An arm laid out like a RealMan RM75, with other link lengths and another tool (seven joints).
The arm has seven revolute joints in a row. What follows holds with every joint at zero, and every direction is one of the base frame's.
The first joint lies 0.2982 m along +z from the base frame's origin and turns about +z.
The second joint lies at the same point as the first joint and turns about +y.
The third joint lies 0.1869 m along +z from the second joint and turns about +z.
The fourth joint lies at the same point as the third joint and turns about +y.
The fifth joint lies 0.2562 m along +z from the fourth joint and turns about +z.
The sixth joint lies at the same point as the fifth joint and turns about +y.
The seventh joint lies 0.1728 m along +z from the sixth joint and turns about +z.
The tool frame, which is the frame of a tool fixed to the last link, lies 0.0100 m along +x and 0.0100 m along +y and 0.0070 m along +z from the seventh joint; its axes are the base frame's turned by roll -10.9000, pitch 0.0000 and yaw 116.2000 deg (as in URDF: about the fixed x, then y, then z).
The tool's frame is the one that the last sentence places.
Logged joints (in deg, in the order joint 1, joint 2, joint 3, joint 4, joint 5, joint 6, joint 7), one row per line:
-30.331 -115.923 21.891 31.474 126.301 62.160 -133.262
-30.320 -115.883 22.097 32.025 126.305 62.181 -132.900
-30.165 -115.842 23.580 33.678 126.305 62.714 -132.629
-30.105 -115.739 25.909 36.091 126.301 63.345 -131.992
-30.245 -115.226 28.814 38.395 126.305 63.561 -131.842
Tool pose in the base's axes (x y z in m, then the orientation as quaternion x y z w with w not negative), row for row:
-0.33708 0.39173 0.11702 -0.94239 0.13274 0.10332 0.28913
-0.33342 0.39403 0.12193 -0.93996 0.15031 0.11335 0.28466
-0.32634 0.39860 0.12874 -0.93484 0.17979 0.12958 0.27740
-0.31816 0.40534 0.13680 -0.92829 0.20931 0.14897 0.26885
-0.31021 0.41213 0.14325 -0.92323 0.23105 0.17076 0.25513
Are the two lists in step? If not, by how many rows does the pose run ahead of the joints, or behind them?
The pose runs 1 row ahead of the joints: the pose in row i belongs to the joints in row i + 1.
